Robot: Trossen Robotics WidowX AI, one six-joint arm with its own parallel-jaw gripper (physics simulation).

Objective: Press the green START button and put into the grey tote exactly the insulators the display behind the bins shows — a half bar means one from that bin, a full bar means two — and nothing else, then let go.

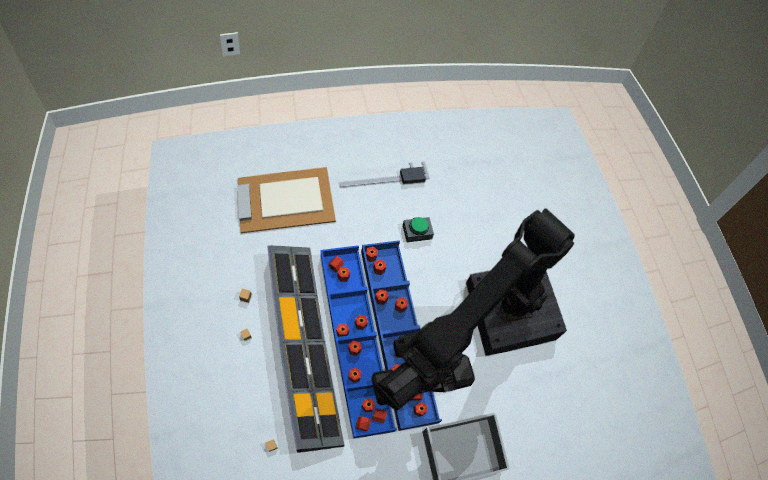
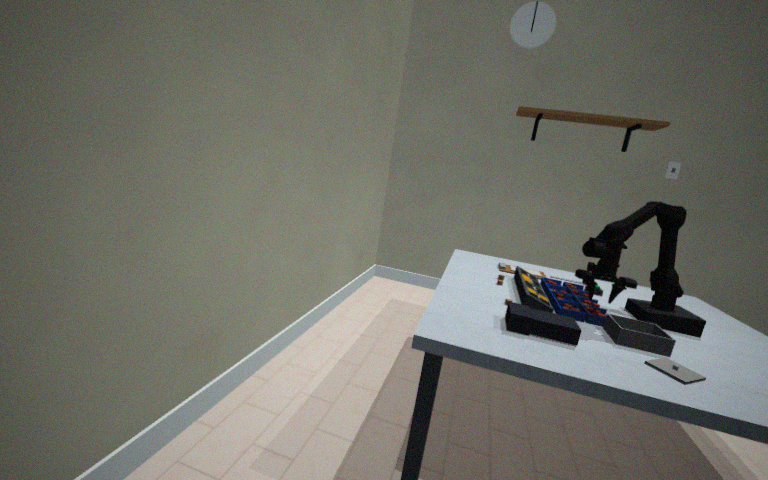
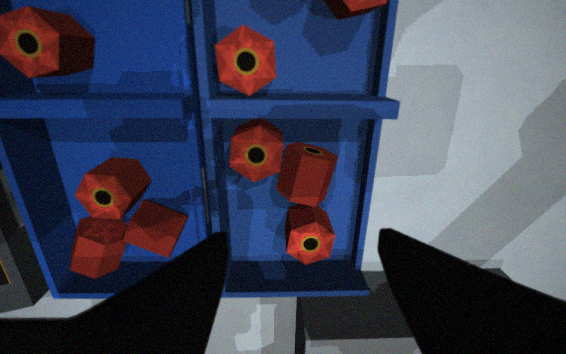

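My gripper [image 2: 602, 298] [image 3: 303, 241] is open and empty, above the end bin nearest the tote in the arm-side column. Three red hexagonal insulators lie in that bin: one upright [image 3: 256, 150], one tilted against it [image 3: 307, 175], and one [image 3: 310, 245] seen between the fingertips. The end bin beside it holds three more. The blue bins [image 1: 346, 308] [image 3: 292, 107] form two columns of four. The display [image 1: 320, 445] shows one full bar in its second row, left, and two half bars in its last row. The green START button [image 1: 419, 225] stands apart. The grey tote [image 1: 498, 441] [image 2: 640, 335] shows no insulator in its visible part.
A clipboard [image 1: 291, 196] and a caliper [image 1: 412, 174] lie beyond the bins. Small wooden cubes [image 1: 245, 294] [image 1: 245, 333] [image 1: 270, 445] lie behind the display. A long black box [image 2: 542, 323] stands beside the tote, and a flat plate [image 2: 668, 367] lies near the table edge.
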